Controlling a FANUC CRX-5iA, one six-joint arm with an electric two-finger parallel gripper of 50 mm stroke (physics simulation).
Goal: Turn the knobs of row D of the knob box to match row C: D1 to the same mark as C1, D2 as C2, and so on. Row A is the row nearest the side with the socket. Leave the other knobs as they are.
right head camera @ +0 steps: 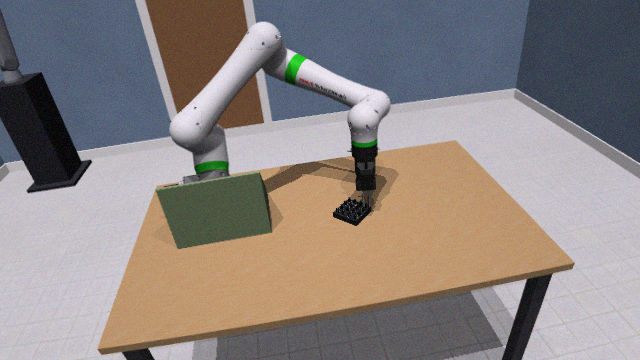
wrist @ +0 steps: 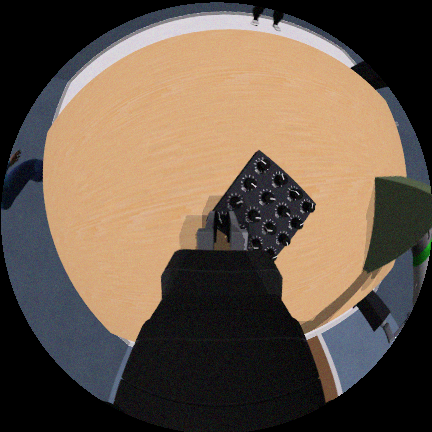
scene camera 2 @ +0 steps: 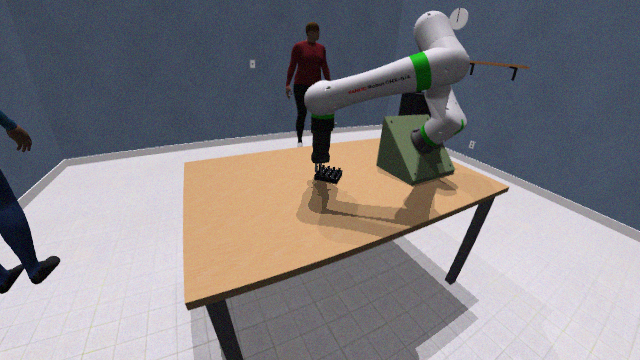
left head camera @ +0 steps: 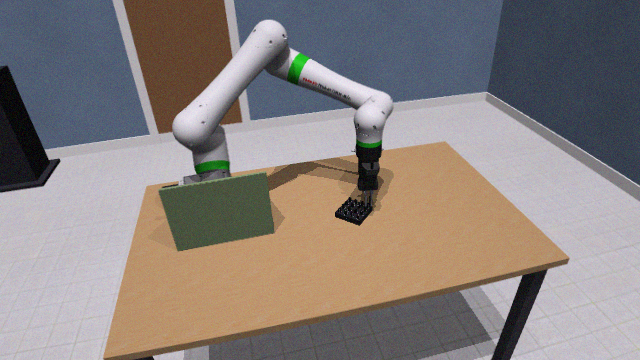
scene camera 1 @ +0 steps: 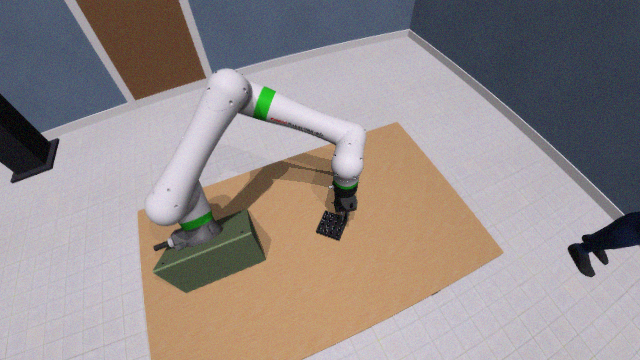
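Pixels of known places: gripper, between the fingertips: (right head camera: 366, 205) (wrist: 221, 220) (scene camera 2: 318, 172) (left head camera: 368, 204) (scene camera 1: 344, 218); arm's base, origin of its link: (right head camera: 214, 188) (scene camera 2: 421, 141) (left head camera: 215, 189) (scene camera 1: 204, 236).
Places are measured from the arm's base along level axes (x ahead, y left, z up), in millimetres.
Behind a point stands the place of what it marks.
Observation:
The black knob box (left head camera: 347, 218) @(x 465, y -121, z -142 mm) (right head camera: 345, 218) @(x 467, y -123, z -140 mm) (scene camera 1: 328, 235) @(x 467, y -122, z -138 mm) (scene camera 2: 327, 179) @(x 533, y -37, z -143 mm) (wrist: 281, 195) @(x 481, y -99, z -135 mm) lies flat on the table, with a grid of small black knobs with white pointers and white tick marks. My gripper (left head camera: 368, 199) @(x 559, y -84, z -123 mm) (right head camera: 366, 199) @(x 559, y -84, z -123 mm) (scene camera 1: 345, 217) @(x 559, y -84, z -123 mm) (scene camera 2: 318, 168) @(x 559, y -84, z -123 mm) (wrist: 221, 220) @(x 559, y -84, z -123 mm) points down at one corner of the box and is shut on the corner knob. The fingers hide most of that knob, and the gripper body covers part of the box's near side in the wrist view. The row letters and the socket cannot be made out, so I cannot tell which row this corner belongs to.
The green wedge-shaped robot base (left head camera: 220, 212) @(x 12, y -120, z -21 mm) (right head camera: 217, 211) @(x 14, y -120, z -21 mm) (scene camera 1: 212, 265) @(x 5, y -120, z -9 mm) (scene camera 2: 400, 150) @(x 177, y 28, z -22 mm) (wrist: 400, 220) @(x 184, y -36, z -57 mm) stands on the wooden table (left head camera: 320, 280) @(x 301, y -385, z -157 mm) (right head camera: 320, 280) @(x 332, y -392, z -157 mm) (scene camera 1: 300, 310) @(x 246, y -358, z -158 mm) (scene camera 2: 235, 235) @(x 976, y 174, z -157 mm) (wrist: 150, 125) @(x 636, y -230, z -158 mm), apart from the knob box. Two people (scene camera 2: 309, 65) (scene camera 2: 15, 220) stand away from the table.

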